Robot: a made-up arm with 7 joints. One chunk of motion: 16 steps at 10 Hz.
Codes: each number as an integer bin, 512 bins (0 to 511) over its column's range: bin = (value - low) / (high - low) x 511, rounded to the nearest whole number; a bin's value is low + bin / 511 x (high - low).
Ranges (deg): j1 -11.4..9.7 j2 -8.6..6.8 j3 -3..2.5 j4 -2.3..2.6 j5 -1.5..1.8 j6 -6.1..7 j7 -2.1..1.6
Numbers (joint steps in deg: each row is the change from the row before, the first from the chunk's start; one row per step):
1: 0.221 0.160 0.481 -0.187 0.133 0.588 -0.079
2: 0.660 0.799 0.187 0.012 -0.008 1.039 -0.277
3: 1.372 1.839 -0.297 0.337 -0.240 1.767 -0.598
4: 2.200 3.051 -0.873 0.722 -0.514 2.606 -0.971
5: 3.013 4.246 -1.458 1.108 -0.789 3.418 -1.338
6: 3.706 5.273 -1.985 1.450 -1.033 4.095 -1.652
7: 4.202 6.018 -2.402 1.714 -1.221 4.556 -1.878
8: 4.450 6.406 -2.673 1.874 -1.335 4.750 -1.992
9: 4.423 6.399 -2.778 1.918 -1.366 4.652 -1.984
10: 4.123 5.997 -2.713 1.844 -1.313 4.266 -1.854
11: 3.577 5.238 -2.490 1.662 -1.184 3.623 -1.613
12: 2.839 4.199 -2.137 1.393 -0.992 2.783 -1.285
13: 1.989 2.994 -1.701 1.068 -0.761 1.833 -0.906
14: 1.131 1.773 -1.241 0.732 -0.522 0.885 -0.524
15: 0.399 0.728 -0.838 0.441 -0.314 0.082 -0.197
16: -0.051 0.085 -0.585 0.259 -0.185 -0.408 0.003
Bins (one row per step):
1: 281 291 323 220 253 261 279
2: 292 312 296 241 231 278 252
3: 309 346 251 275 195 307 207
4: 329 387 198 315 153 340 156
5: 349 426 143 355 110 371 105
6: 366 460 94 391 72 398 62
7: 378 485 56 419 43 416 31
8: 384 498 30 435 26 423 15
9: 383 498 21 440 21 419 16
10: 376 484 27 432 29 404 34
11: 363 459 47 413 49 379 67
12: 345 425 80 385 79 347 113
13: 324 385 121 351 114 309 165
14: 303 344 163 316 151 272 218
15: 286 310 201 286 184 241 263
16: 275 288 224 267 204 222 290

